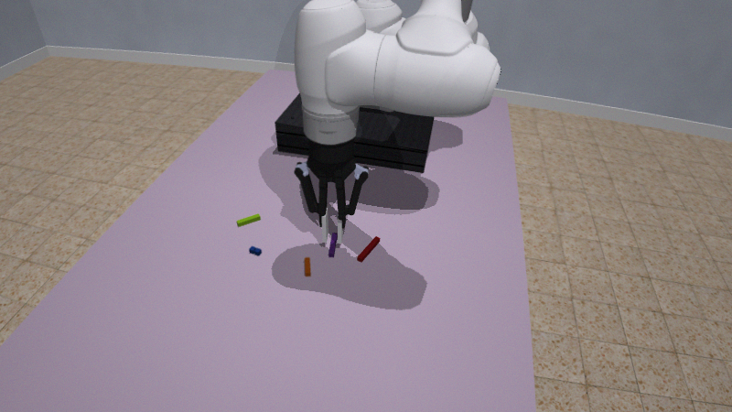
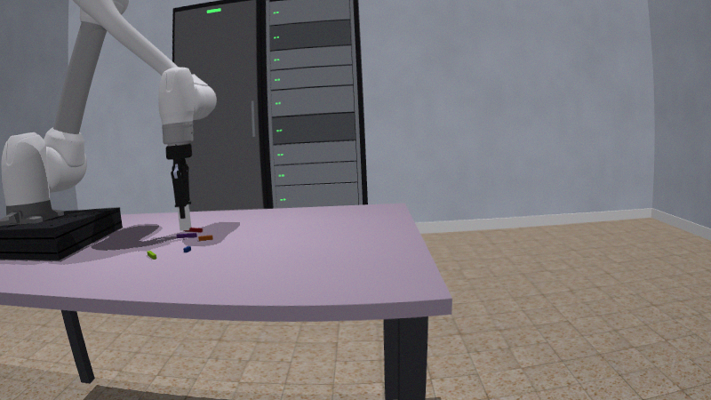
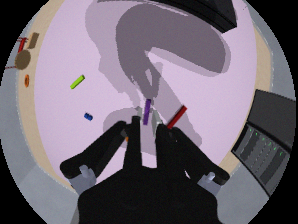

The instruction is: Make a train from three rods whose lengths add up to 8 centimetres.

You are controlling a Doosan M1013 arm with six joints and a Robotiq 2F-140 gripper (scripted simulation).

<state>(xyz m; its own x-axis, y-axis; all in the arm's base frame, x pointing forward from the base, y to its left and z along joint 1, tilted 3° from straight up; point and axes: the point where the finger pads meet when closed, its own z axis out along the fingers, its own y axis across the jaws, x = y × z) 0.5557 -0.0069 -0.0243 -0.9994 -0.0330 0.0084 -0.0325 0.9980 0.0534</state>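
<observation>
Now: hand 50 mm above the purple rod. Also, from my hand: orange rod 70 mm ahead, 50 mm below, 40 mm to the right; then lime rod 190 mm to the right, 50 mm below, 50 mm behind; then red rod 70 mm to the left, 50 mm below.
</observation>
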